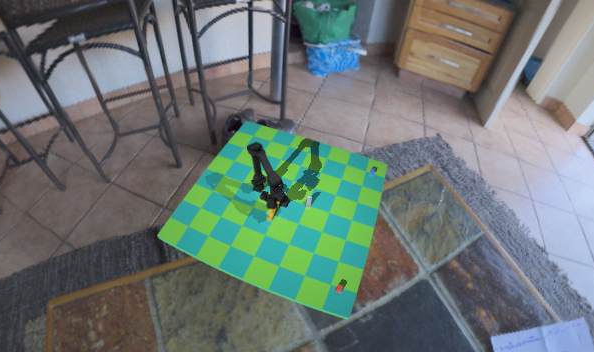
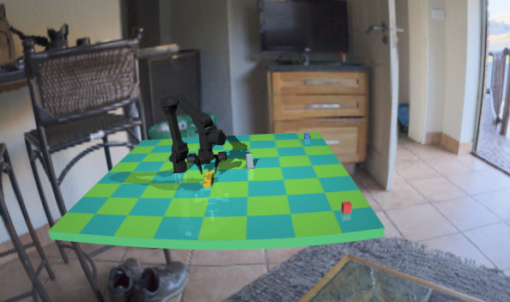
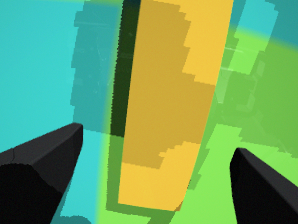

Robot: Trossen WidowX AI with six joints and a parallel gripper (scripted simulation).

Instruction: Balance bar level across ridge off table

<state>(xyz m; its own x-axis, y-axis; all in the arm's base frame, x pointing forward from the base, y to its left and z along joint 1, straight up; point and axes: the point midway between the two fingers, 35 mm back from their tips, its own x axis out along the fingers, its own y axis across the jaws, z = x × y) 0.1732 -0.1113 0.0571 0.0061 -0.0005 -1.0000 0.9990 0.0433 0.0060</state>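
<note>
Right now my gripper tip is 30 mm to the left of the bar and 10 mm above it. Also, from my gripper tip: blue cube (610 mm to the left, 570 mm ahead, 10 mm below); then red cube (570 mm ahead, 390 mm to the right, 10 mm below).
</note>
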